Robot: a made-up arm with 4 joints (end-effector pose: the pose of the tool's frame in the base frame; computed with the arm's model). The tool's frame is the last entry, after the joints.
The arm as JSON. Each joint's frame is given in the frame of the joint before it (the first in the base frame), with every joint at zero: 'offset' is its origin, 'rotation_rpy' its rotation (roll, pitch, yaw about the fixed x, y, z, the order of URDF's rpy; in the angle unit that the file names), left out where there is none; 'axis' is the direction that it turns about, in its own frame. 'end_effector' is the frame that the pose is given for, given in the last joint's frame.
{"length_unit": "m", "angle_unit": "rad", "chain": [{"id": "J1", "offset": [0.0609, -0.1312, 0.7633], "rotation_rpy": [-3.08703, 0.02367, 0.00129], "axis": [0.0, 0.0, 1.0]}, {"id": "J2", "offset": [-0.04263, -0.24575, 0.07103], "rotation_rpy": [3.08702, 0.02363, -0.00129], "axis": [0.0, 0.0, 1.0]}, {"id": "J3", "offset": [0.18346, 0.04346, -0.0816], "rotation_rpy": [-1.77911, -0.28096, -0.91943], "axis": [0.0, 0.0, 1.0]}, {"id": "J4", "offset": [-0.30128, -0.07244, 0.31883], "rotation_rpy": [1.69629, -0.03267, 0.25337], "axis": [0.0, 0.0, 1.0]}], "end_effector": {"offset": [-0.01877, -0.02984, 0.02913], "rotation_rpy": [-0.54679, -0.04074, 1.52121]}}
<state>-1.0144 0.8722 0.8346 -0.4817</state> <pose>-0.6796 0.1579 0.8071 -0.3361 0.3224 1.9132</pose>
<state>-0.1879 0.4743 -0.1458 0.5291</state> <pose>-0.1192 0.6034 0.5360 -0.5729 -0.5260 1.7502</pose>
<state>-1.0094 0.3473 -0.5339 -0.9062</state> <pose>-0.5460 0.3095 0.3992 -0.5829 -0.9443 0.8749</pose>
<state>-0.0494 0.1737 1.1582 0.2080</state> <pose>0.3147 0.5260 0.8625 0.5582 0.1695 0.7434</pose>
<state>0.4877 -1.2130 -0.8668 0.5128</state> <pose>0.4343 -0.1910 0.3324 -1.1049 0.7906 -0.2161</pose>
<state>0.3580 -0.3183 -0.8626 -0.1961</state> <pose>0.5194 0.2391 0.3140 -1.4376 0.0220 -0.1071</pose>
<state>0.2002 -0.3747 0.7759 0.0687</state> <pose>0.5653 0.2917 0.7913 0.1857 0.0481 -0.0596</pose>
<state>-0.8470 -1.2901 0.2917 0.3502</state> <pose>0.2789 0.3058 0.6895 -0.2340 -0.1460 0.4124</pose>
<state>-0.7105 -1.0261 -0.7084 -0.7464</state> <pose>0.2376 0.3531 0.3721 -1.1801 -0.2677 -0.4495</pose>
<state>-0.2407 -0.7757 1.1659 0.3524</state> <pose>0.4636 0.1797 0.8649 0.5850 -0.1661 0.1049</pose>
